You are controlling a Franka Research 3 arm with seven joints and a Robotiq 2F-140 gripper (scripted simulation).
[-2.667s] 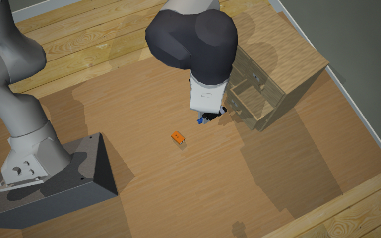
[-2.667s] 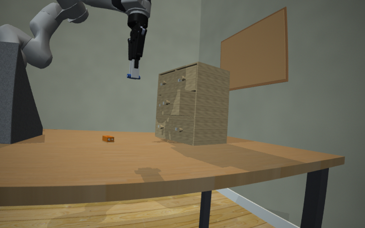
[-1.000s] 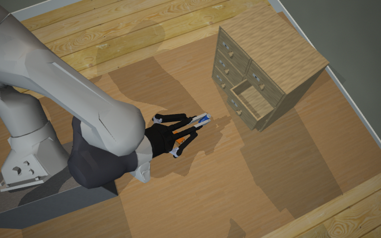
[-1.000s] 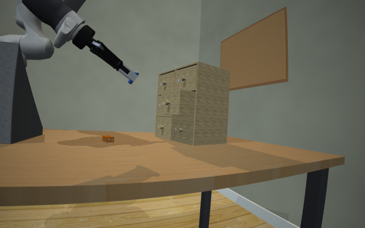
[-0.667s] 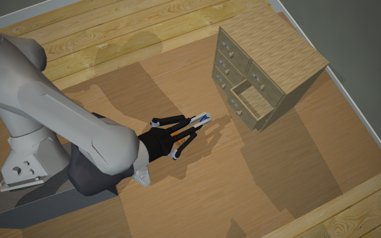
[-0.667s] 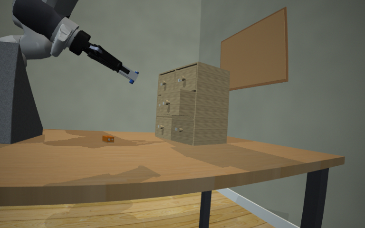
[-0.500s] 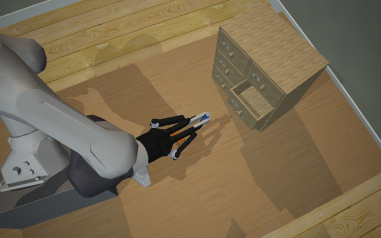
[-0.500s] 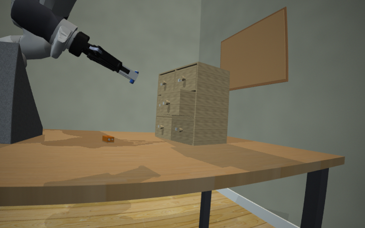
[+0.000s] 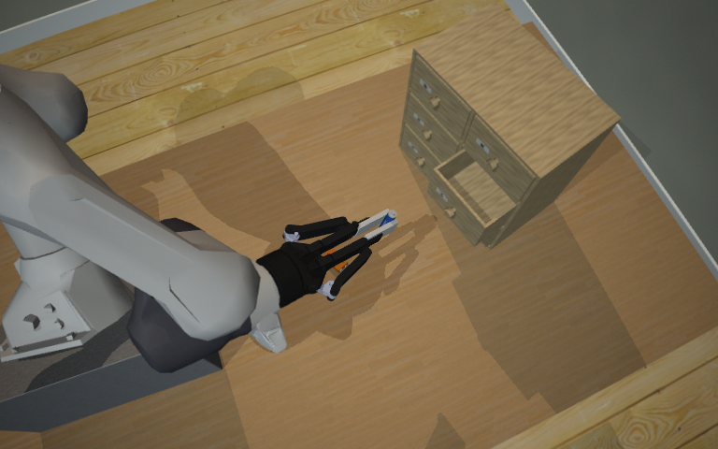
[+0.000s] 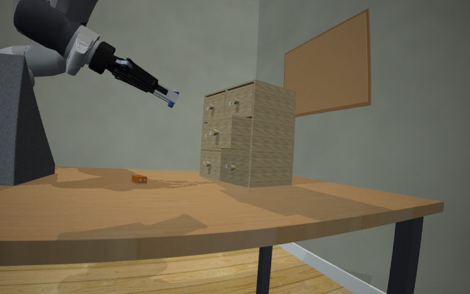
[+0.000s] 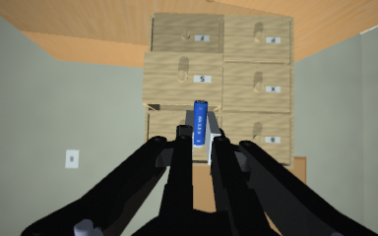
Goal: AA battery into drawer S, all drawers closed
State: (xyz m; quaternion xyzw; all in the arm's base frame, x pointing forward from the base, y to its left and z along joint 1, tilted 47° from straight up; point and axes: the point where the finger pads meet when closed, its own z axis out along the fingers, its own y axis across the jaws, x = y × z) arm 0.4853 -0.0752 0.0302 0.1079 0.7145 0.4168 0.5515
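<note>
Now: hand 240 mm short of the drawer, 50 mm to the right of it and 110 mm above it. Round my hand: small orange object (50 mm behind, 40 mm to the left, 240 mm below); then blue AA battery (20 mm ahead, 10 mm to the left, 10 mm below).
</note>
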